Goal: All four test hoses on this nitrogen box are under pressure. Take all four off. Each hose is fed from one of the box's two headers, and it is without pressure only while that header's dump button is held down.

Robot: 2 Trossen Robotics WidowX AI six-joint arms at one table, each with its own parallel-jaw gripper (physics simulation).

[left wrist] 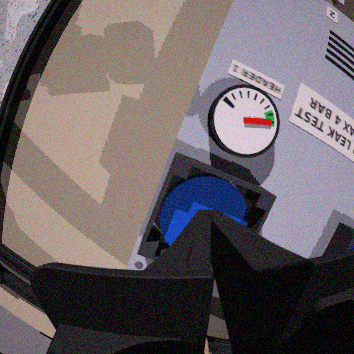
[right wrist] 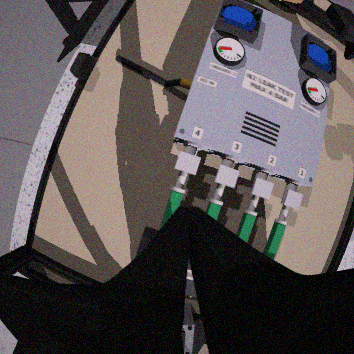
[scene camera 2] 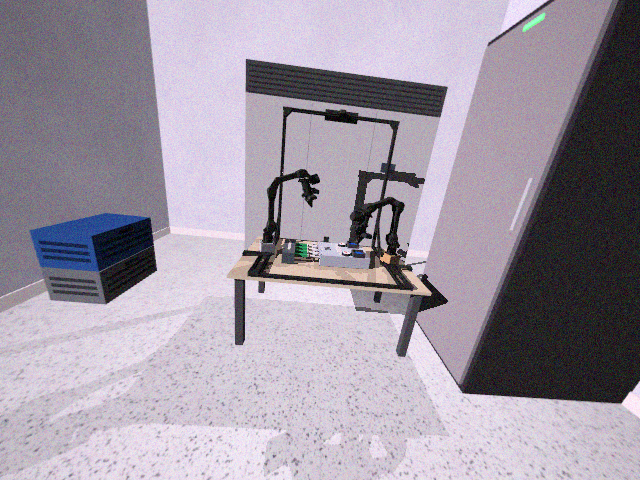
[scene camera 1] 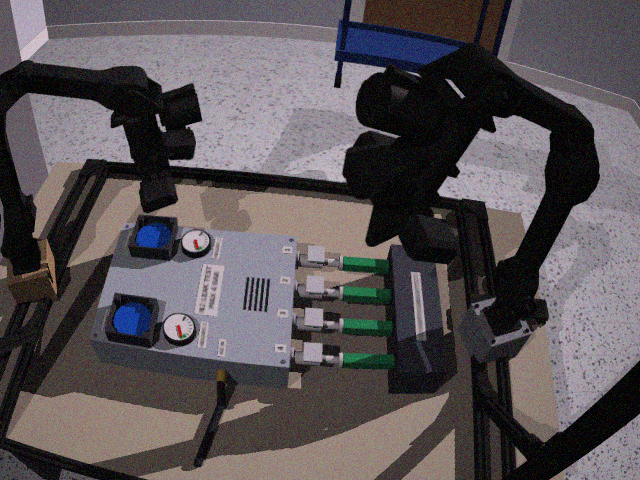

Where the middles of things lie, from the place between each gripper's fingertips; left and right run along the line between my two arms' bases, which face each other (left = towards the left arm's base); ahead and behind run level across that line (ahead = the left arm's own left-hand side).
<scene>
I see the dark block [scene camera 1: 417,342] 130 mm ahead of my right hand, 130 mm to the right of it and 310 mm below it.
My left gripper is now 470 mm to the left of the dark block, 130 mm above it and 90 mm past it.
</scene>
